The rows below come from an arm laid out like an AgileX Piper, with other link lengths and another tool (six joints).
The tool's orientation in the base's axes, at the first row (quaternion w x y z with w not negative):
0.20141 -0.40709 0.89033 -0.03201
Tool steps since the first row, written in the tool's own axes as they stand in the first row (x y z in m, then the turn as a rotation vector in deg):
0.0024 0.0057 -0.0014 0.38 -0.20 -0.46
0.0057 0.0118 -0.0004 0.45 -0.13 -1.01
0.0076 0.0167 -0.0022 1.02 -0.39 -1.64
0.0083 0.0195 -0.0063 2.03 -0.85 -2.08
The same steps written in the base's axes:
-0.0060 0.0019 -0.0008 -0.26 -0.46 0.34
-0.0119 0.0036 -0.0041 -0.56 -0.53 0.81
-0.0172 0.0053 -0.0042 -0.95 -1.19 1.25
-0.0212 0.0062 -0.0013 -1.39 -2.29 1.42

